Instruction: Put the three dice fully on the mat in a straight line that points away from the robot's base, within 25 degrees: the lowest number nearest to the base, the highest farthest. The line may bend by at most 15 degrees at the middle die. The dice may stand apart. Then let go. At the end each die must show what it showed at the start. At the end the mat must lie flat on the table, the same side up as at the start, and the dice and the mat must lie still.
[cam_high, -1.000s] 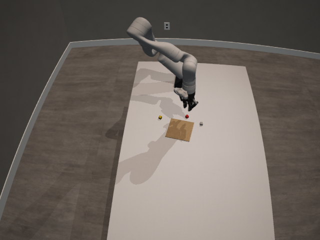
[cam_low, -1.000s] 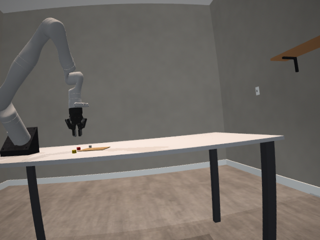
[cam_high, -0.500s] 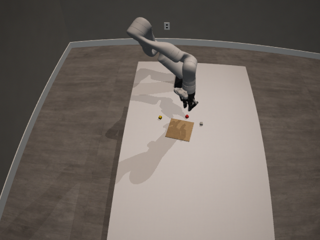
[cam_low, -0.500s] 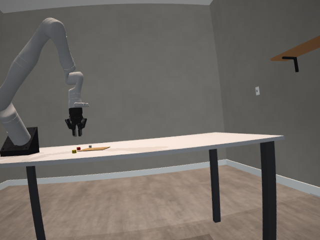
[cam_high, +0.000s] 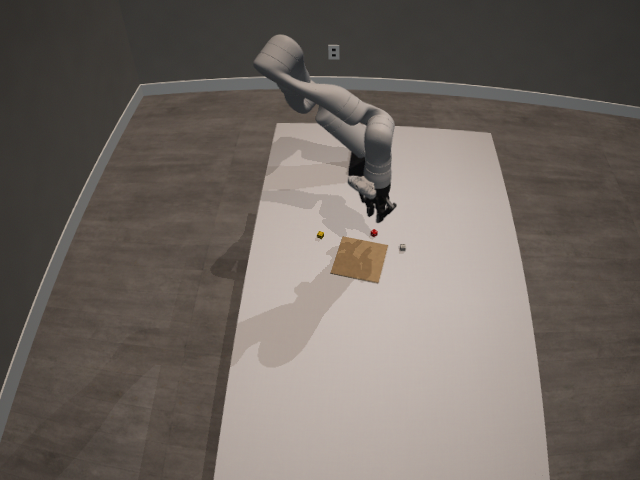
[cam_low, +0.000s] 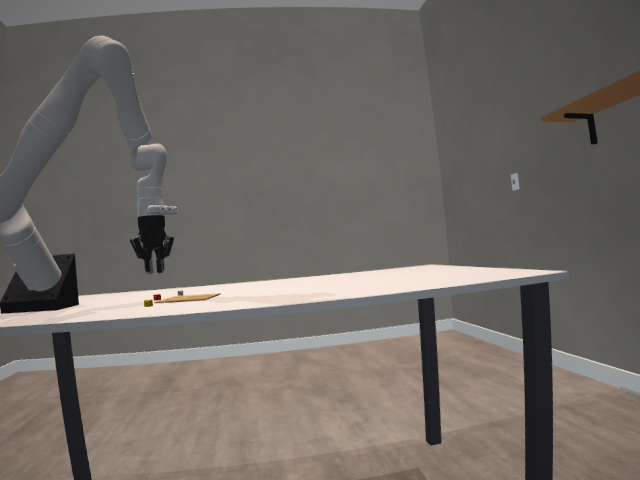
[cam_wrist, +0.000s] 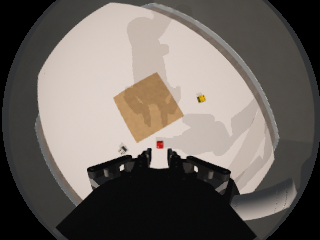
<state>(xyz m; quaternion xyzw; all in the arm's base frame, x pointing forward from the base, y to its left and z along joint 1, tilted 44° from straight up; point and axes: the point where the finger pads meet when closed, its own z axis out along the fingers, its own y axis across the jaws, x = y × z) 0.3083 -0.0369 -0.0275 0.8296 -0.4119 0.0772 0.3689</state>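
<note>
The red die is 90 mm below my hand. Also, from my hand: yellow die (160 mm to the right, 90 mm below); then square mat (90 mm ahead, 50 mm to the right, 90 mm below); then white die (60 mm ahead, 80 mm to the left, 90 mm below).
</note>
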